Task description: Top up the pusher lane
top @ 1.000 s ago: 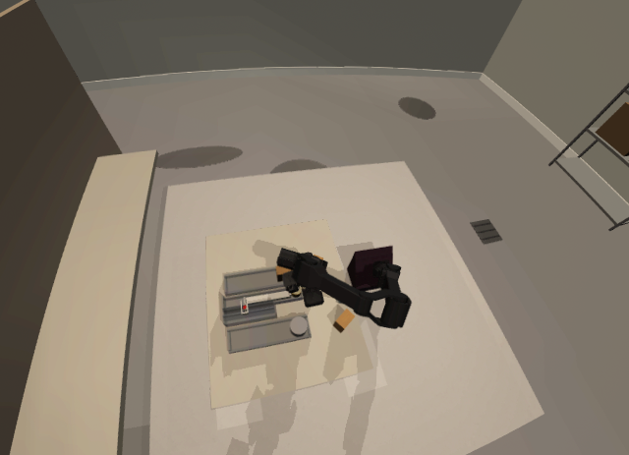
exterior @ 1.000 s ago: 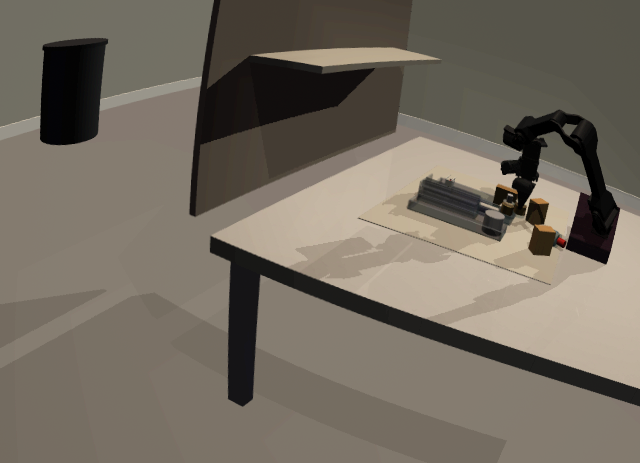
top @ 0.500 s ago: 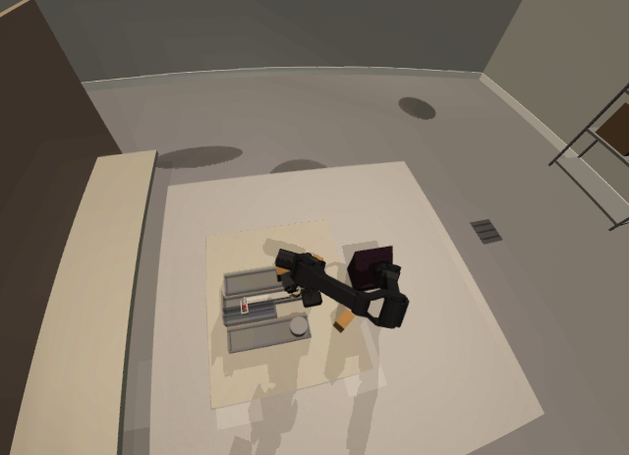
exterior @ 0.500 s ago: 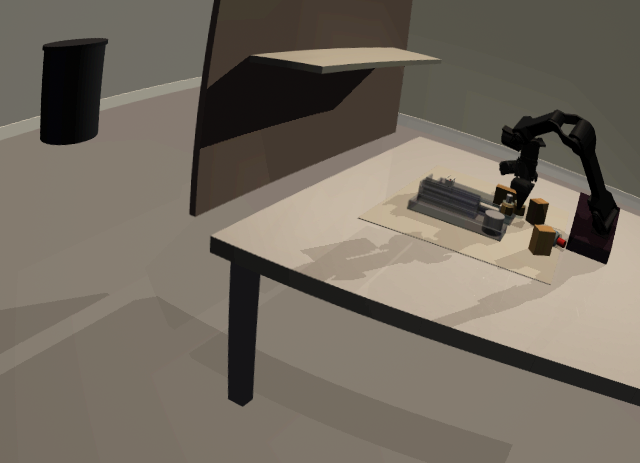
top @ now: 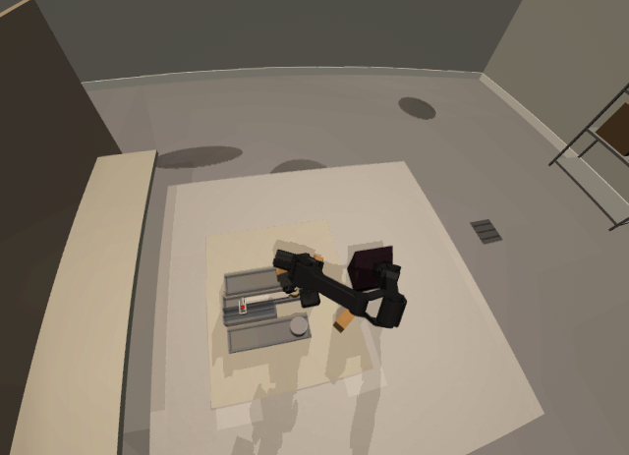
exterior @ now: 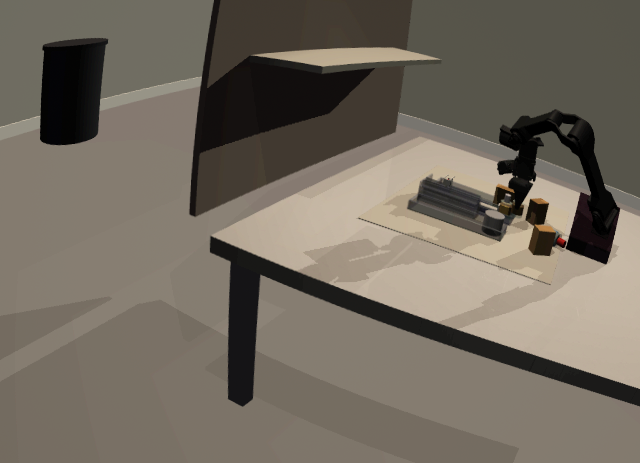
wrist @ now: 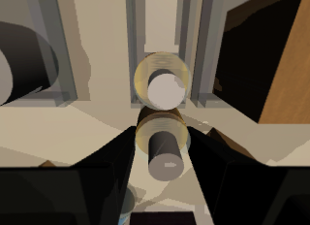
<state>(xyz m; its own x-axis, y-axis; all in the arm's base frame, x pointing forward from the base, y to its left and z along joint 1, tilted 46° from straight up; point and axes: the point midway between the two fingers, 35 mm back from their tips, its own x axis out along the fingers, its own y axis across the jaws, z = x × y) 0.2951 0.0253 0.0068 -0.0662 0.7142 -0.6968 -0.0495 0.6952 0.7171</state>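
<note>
Now: the grey lane rack 180 mm ahead of my gripper tip, 40 mm to the left of it and 40 mm below it. From my gripper tip the other things lie so: red mark (220 mm ahead, 50 mm to the left, 20 mm above).
</note>
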